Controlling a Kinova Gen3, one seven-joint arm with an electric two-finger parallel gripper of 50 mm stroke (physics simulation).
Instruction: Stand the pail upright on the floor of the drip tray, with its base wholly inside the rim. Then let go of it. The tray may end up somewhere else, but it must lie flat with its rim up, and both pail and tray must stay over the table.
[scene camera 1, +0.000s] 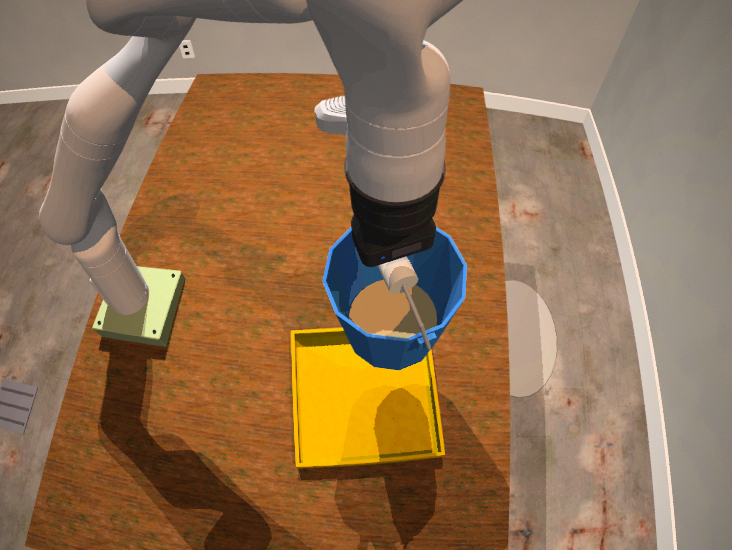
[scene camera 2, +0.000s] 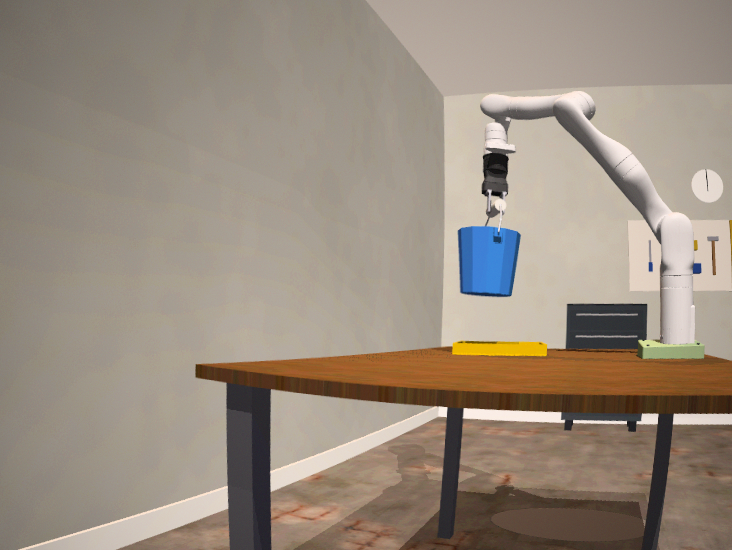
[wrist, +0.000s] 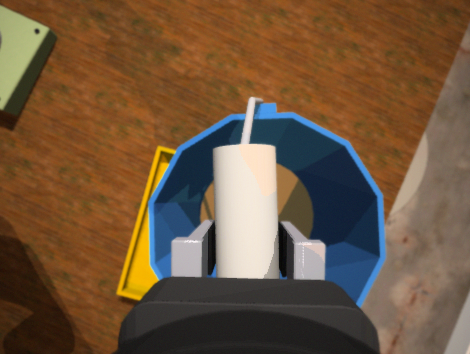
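Pixels of known places: gripper, fingertip midpoint: (scene camera 1: 384, 251) (scene camera 2: 495, 213) (wrist: 246, 239); arm's base at its link origin: (scene camera 1: 129, 296) (scene camera 2: 676, 342).
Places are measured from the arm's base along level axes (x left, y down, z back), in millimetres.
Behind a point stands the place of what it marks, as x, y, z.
Observation:
The blue pail (scene camera 1: 390, 351) @(-139, -241, -543) (scene camera 2: 488, 261) @(23, -210, -524) (wrist: 345, 175) @(11, -276, -585) hangs nearly upright, tilted slightly, in the air well above the table. Its wire bail rises to a white cylindrical grip (scene camera 1: 400, 276) @(-113, -389, -542) (scene camera 2: 500, 205) @(-13, -369, -497) (wrist: 245, 200) @(-45, -389, -510). My gripper (scene camera 2: 497, 204) @(-65, -358, -522) (wrist: 246, 239) @(-65, -358, -522) is shut on that grip; in scene camera 1 the fingers are hidden. The yellow drip tray (scene camera 1: 337, 402) @(-146, 34, -465) (scene camera 2: 500, 349) @(-1, 22, -488) (wrist: 131, 289) @(-270, 29, -426) lies flat on the table, rim up, lower than the pail. In scene camera 1 the pail overlaps the tray's far right corner. In the wrist view the pail hides most of the tray.
The wooden table (scene camera 1: 236, 295) @(50, 38, -227) (scene camera 2: 384, 378) @(736, 38, -503) (wrist: 100, 100) @(5, 38, -224) has its right edge near the tray in scene camera 1. The arm's green base block (scene camera 1: 168, 295) @(15, 3, -90) (scene camera 2: 671, 351) @(77, 20, -23) (wrist: 25, 65) @(0, 2, -98) stands at the left in that view. The pail's shadow falls on the tray's near right part.

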